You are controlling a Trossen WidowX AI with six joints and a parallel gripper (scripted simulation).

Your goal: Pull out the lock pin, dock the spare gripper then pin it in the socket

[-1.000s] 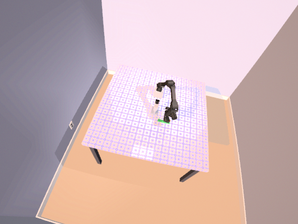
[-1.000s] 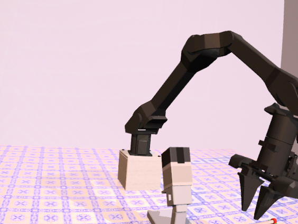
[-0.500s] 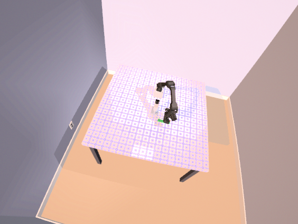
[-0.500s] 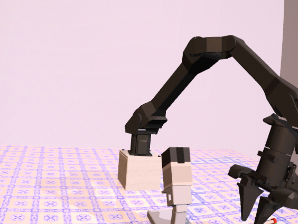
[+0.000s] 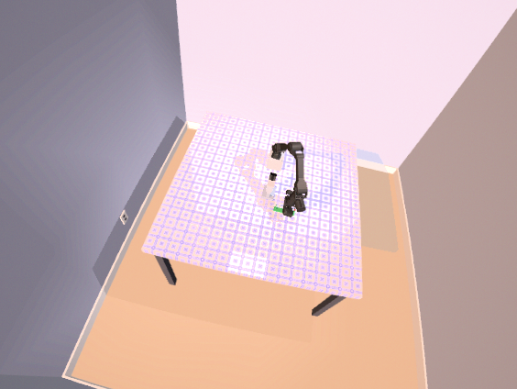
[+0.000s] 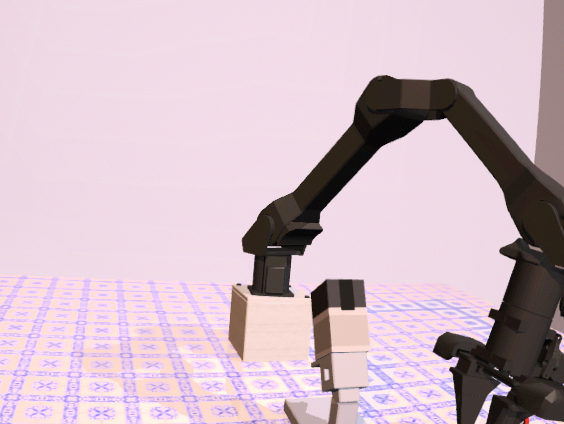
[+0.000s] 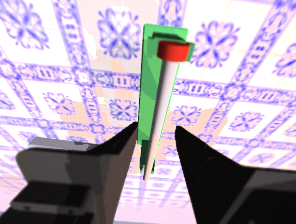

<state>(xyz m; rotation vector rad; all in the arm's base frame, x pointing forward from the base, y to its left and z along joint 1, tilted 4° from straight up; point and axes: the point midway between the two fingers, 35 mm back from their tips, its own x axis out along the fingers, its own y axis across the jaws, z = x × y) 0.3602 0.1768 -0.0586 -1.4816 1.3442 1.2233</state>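
Now: the green pin holder 1 cm behind my gripper tip and 1 cm to the left of it. From my gripper tip the other things lie so: spare gripper (11 cm behind, 13 cm to the right, 9 cm above); then grey-blue mount (9 cm behind, 13 cm to the right, 3 cm above).
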